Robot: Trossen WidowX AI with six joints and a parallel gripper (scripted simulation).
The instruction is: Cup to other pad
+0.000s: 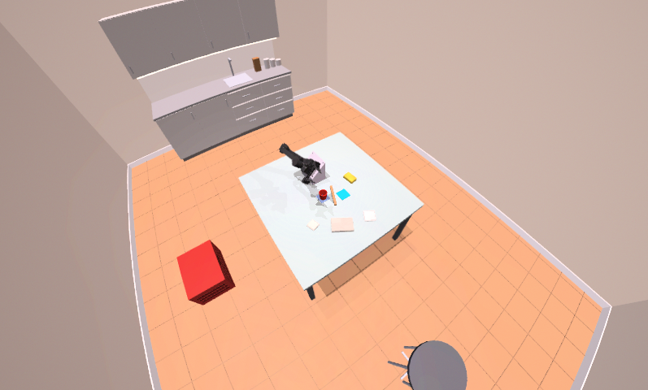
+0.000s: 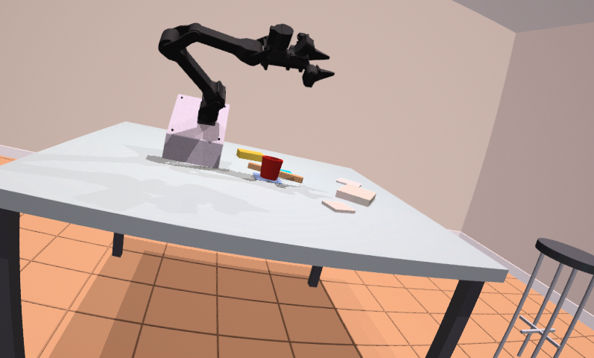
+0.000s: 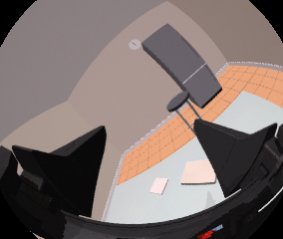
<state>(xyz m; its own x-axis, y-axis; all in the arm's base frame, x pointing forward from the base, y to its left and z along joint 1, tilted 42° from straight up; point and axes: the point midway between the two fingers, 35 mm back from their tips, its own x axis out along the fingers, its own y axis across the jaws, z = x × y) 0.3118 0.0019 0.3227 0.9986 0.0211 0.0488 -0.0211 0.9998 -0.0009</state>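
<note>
Now: gripper tip 8 cm past the red cup, 11 cm to the right of it and 38 cm above it. Round my gripper tip: orange stick 4 cm behind, 19 cm to the left, 42 cm below; then cyan pad 1 cm ahead, 28 cm to the left, 43 cm below; then pale blue pad 9 cm behind, 11 cm to the left, 43 cm below.
</note>
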